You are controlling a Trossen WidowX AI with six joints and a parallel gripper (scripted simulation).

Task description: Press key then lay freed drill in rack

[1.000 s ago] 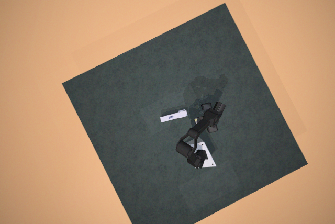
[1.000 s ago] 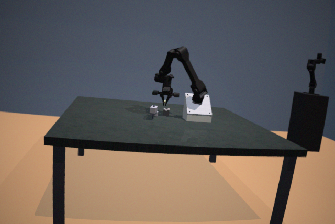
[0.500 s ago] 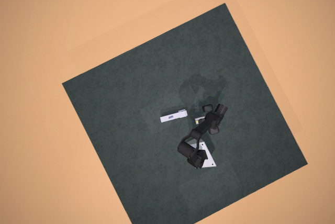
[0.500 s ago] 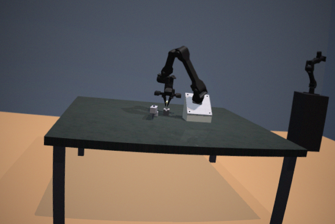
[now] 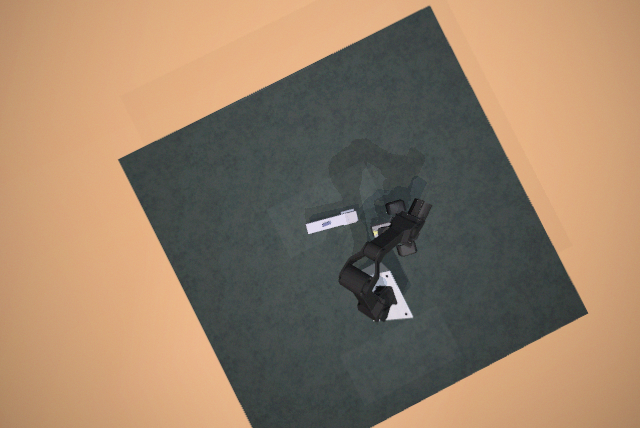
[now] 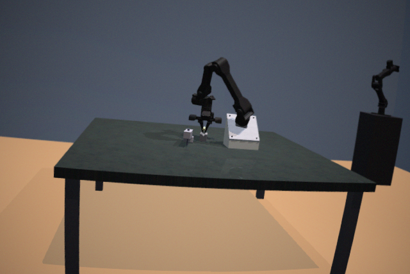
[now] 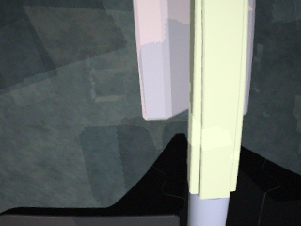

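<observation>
Now: gripper tip 4 cm to the right of the drill and 4 cm below it. Round my gripper tip: rack: 5 cm to the left, 1 cm below; housing: 9 cm ahead, 21 cm to the left, 2 cm above.
</observation>
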